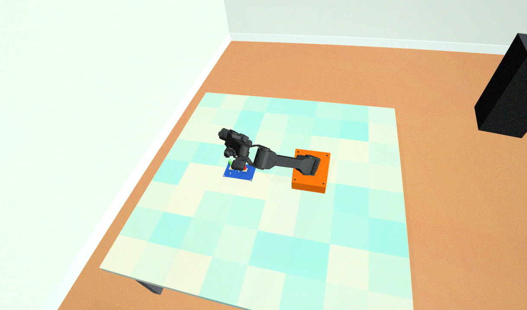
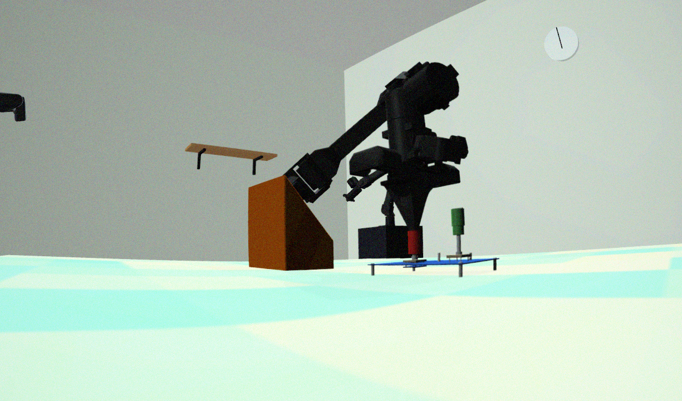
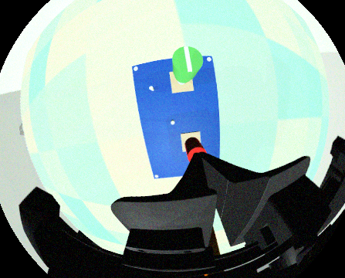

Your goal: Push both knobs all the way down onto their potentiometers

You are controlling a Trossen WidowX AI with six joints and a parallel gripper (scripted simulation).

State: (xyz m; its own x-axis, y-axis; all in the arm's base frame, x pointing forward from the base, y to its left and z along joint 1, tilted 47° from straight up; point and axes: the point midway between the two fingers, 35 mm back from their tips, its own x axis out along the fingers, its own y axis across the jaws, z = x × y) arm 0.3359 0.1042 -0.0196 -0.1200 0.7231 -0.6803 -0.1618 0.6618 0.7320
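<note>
Right now my gripper tip is 2 cm above the red knob. The rest, counted from my gripper tip: green knob 7 cm ahead, 1 cm to the left, 1 cm above.
</note>
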